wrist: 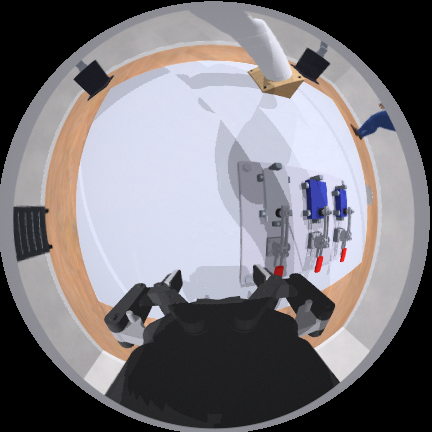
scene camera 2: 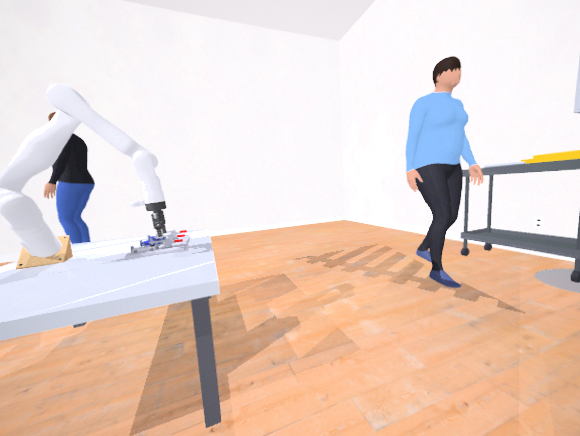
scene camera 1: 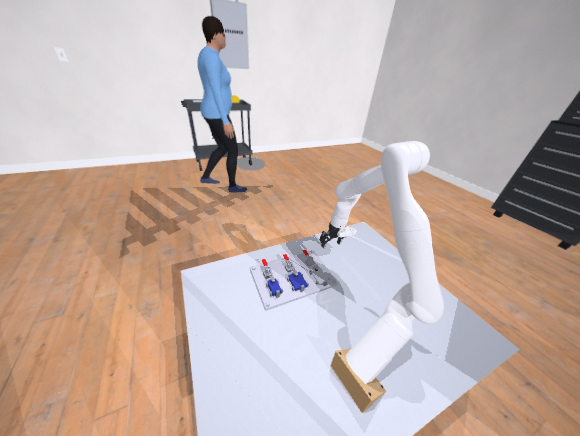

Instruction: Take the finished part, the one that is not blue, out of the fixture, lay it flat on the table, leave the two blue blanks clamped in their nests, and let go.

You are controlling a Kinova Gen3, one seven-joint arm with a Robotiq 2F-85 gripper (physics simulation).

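Frame: origin at the arm's base, x ahead, y left, z up, level; metres.
Where they show: gripper, between the fingertips: [wrist: 216,275] [scene camera 2: 162,235] [scene camera 1: 330,245]; arm's base, origin of its link: [wrist: 277,72] [scene camera 2: 48,248] [scene camera 1: 357,367].
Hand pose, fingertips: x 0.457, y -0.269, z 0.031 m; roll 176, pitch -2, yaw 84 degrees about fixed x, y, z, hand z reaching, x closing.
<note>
Each offset is from my fingertips to the top centre of the thing. Level surfaces: height alone.
The finished part @[0.084 m back, 0.126 m left, 0.061 m down] [wrist: 276,190] is a plain grey block lying in the fixture's near-left nest in the wrist view. That nest's clamp arm reaches over its lower end, as on the blue blanks. The larger blue blank @[0.064 m back, 0.234 m left, 0.056 m down] [wrist: 317,197] [scene camera 1: 298,282] and the narrower blue blank @[0.045 m back, 0.342 m left, 0.051 m down] [wrist: 341,201] [scene camera 1: 274,288] sit in their nests under clamp arms. The fixture plate [wrist: 246,225] [scene camera 1: 262,295] lies on the table. My gripper [wrist: 216,275] [scene camera 1: 332,243] is open and empty, above the table beside the plate's handle end. One fingertip shows next to the red handle @[0.058 m ahead, 0.107 m left, 0.045 m down] [wrist: 278,271] of the grey part's clamp.
Two more red clamp handles @[0.072 m ahead, 0.216 m left, 0.040 m down] [wrist: 319,264] @[0.087 m ahead, 0.325 m left, 0.035 m down] [wrist: 343,255] stand beside it. My arm's wooden base [wrist: 285,88] [scene camera 1: 350,382] is on the table @[0.092 m down] [scene camera 1: 240,360] across from the handles. A person in light blue [scene camera 1: 215,85] [scene camera 2: 435,135] and a person in black [scene camera 2: 77,162] stand away from the table.
</note>
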